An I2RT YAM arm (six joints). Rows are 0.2 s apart.
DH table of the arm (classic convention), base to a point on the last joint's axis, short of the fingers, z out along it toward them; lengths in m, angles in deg. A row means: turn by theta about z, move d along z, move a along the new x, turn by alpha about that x. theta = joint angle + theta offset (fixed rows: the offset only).
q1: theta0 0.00  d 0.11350  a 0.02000  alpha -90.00
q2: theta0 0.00  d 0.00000  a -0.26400  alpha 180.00
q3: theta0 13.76  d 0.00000  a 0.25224  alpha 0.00
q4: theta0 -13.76  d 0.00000  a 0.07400  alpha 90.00
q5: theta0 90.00  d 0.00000  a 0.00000  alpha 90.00
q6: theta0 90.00  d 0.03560  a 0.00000  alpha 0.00
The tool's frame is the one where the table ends.
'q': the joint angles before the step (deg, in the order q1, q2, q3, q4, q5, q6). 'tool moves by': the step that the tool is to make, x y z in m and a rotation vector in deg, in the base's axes. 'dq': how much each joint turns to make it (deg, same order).
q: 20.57 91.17 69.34 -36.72 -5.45 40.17
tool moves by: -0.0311 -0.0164 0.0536 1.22 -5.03 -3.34
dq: -0.61 -9.87 1.74 -6.32 2.02 1.93
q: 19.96 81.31 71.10 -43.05 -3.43 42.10
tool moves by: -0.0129 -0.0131 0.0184 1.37 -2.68 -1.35
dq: -1.68 -4.24 -0.01 -1.25 -0.53 0.00
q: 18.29 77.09 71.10 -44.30 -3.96 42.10
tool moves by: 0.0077 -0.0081 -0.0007 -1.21 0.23 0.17
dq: -2.10 1.30 1.05 -0.51 -0.60 -2.45
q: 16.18 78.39 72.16 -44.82 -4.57 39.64
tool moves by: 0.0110 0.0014 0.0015 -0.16 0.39 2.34
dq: -0.54 2.64 2.64 -0.64 -1.76 -2.29
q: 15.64 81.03 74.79 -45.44 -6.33 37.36
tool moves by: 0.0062 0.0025 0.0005 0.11 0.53 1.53
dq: 0.01 1.67 1.68 -0.62 -1.13 -1.05
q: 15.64 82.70 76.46 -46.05 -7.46 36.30
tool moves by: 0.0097 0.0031 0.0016 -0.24 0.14 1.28
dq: 0.00 2.37 2.55 -0.54 -0.63 -1.15
